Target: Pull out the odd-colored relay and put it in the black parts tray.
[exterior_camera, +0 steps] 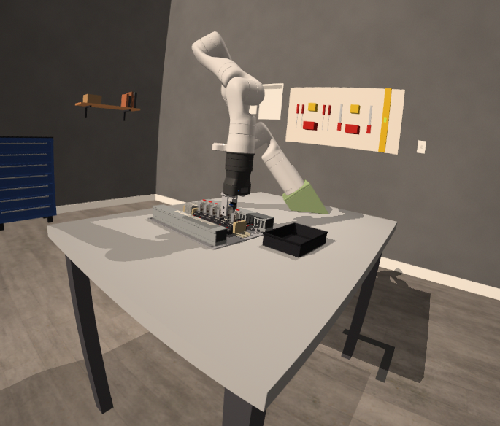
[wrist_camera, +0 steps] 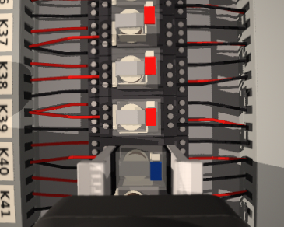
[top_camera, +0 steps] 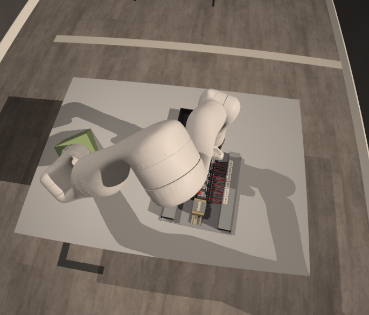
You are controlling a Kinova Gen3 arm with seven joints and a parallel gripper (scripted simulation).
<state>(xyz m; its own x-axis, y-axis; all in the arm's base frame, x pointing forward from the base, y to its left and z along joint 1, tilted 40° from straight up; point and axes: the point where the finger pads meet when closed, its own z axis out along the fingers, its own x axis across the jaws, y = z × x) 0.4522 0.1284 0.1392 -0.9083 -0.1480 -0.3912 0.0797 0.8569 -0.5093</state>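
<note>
My hand is 5 cm past the black parts tray, 20 cm to the right of it and 5 cm above it. The rest, counted from my hand: relay 1 cm below; relay panel 7 cm to the right, 4 cm below.
</note>
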